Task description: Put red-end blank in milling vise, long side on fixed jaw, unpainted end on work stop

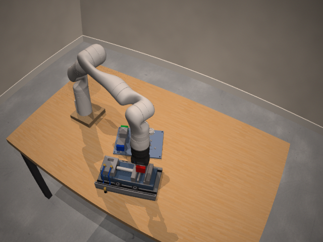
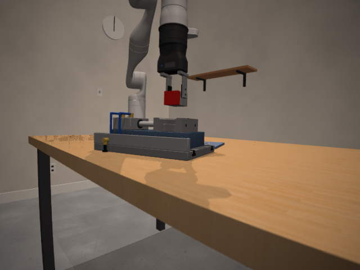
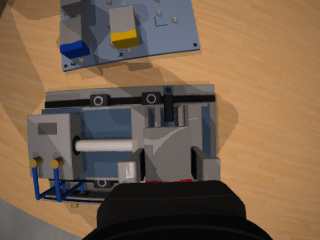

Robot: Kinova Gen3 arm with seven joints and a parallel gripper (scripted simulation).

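My hand is 30 mm short of the fixed jaw, 10 mm to the right of it and 90 mm above it. Also, from my hand: moving jaw 30 mm behind, 90 mm below; work stop 50 mm to the left, 80 mm below; red-ended blank 20 mm below.
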